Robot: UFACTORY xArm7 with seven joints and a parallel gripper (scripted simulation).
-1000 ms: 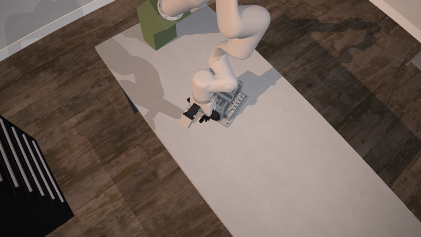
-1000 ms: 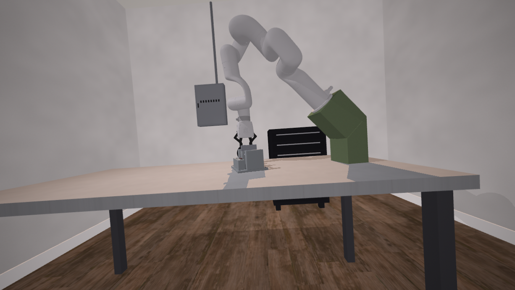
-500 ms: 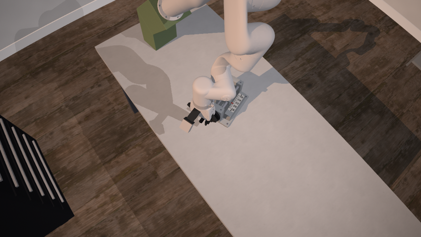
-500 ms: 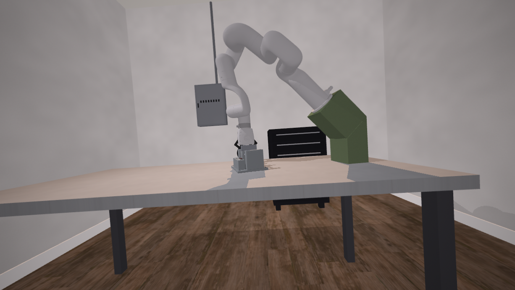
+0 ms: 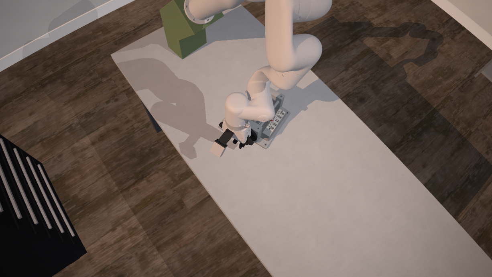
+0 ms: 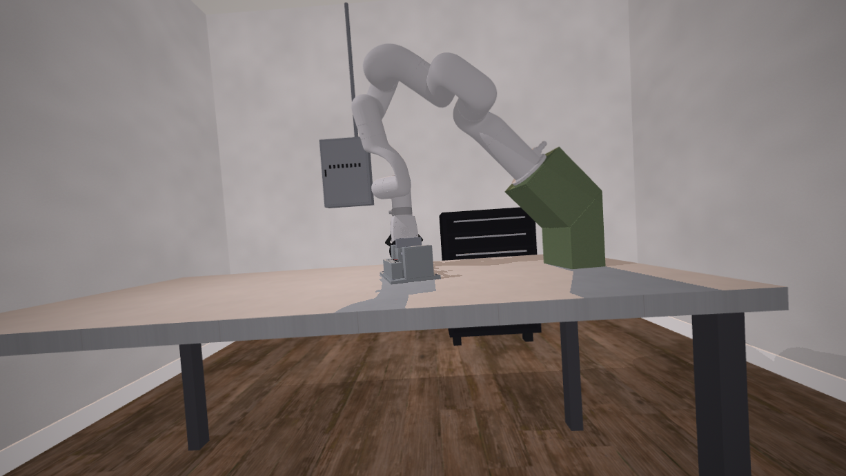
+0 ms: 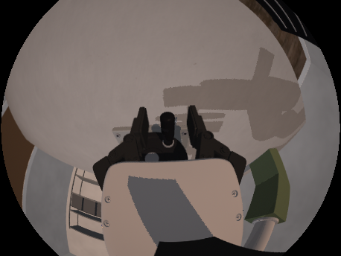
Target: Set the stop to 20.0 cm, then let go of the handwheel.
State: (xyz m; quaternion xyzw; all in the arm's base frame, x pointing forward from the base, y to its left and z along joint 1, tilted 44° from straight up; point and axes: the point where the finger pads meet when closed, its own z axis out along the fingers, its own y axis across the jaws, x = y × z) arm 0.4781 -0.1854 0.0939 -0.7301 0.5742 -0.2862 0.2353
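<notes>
Now: hand 10 mm to the right of the handwheel knob. From my hand the other things lie so: black handwheel 20 mm to the left; then grey stop block 150 mm to the left, 40 mm above.
</notes>
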